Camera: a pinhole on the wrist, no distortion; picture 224 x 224 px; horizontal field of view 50.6 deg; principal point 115.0 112.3 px. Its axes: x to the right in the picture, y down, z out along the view. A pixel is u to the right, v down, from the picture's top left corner.
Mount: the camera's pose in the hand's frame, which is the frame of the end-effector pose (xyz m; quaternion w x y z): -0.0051 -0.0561 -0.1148 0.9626 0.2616 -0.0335 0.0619
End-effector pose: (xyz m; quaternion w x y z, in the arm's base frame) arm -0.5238 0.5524 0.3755 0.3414 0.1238 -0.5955 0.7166
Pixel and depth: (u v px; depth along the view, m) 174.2 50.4 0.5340
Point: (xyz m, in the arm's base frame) -0.4090 0.3512 0.8587
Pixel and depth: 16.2 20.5 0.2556
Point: -0.2775 0.4900 0.5422
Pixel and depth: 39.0 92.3 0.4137
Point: -0.2683 0.3227 0.5837
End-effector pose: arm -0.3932 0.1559 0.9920 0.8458 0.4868 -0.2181 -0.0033
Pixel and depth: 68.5 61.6 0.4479
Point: -0.4801 -0.1970 0.7413
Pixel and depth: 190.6 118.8 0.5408
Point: -0.3382 -0.3422 0.9592
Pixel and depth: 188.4 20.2 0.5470
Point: -0.2316 -0.3632 0.7592
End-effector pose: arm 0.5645 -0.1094 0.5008 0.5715 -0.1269 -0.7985 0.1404
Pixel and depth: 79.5 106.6 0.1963
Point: 0.5237 -0.2789 0.5109
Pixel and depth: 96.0 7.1 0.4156
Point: 0.4147 -0.5283 0.5906
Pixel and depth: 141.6 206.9 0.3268
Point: 0.3360 -0.2260 0.4704
